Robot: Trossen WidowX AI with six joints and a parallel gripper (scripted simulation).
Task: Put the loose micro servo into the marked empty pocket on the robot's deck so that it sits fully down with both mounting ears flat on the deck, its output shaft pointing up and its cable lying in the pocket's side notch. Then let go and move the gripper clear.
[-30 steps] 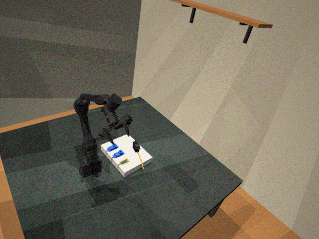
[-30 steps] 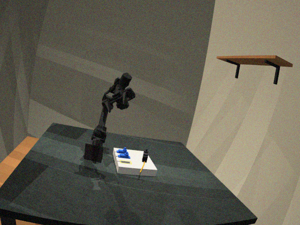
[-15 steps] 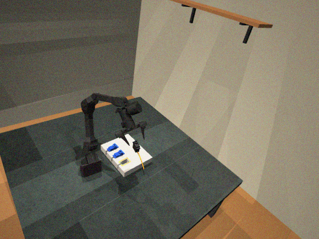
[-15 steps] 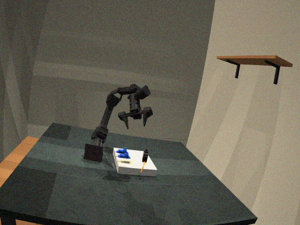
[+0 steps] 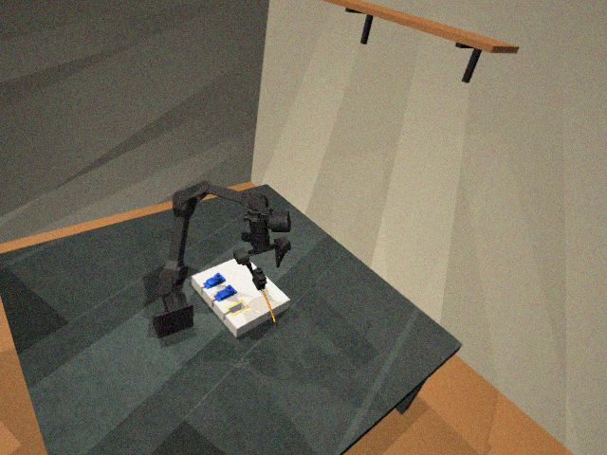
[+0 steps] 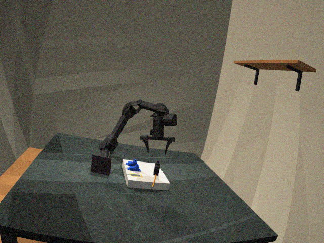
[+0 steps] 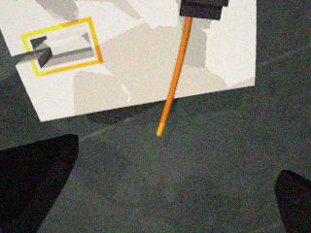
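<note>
My gripper tip is 1 cm short of the white deck, 10 cm to the right of it and 17 cm above it.
</note>
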